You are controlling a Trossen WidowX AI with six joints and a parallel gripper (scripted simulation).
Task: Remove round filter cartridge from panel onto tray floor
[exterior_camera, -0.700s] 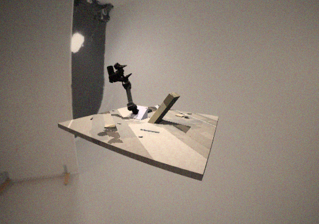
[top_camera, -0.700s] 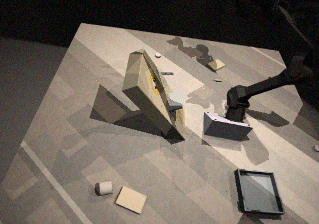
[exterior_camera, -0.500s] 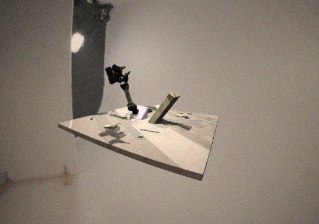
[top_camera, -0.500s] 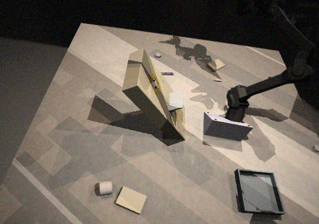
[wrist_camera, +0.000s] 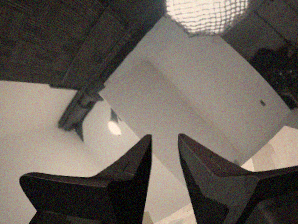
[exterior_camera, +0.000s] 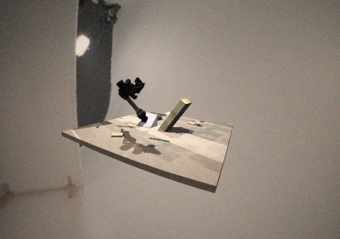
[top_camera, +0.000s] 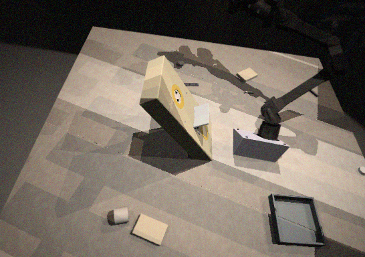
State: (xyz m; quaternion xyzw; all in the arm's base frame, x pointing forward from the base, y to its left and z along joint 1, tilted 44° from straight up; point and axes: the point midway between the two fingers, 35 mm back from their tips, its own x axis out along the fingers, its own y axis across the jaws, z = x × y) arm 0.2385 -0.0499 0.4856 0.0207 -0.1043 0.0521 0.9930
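Now: gripper tip 150 mm short of the pale round filter cartridge, 350 mm to the right of it and 200 mm above it. The rest, counted from my gripper tip: cream service panel: 110 mm ahead, 350 mm to the left, 280 mm below; blue-grey tray: 280 mm behind, 660 mm to the left, 410 mm below.
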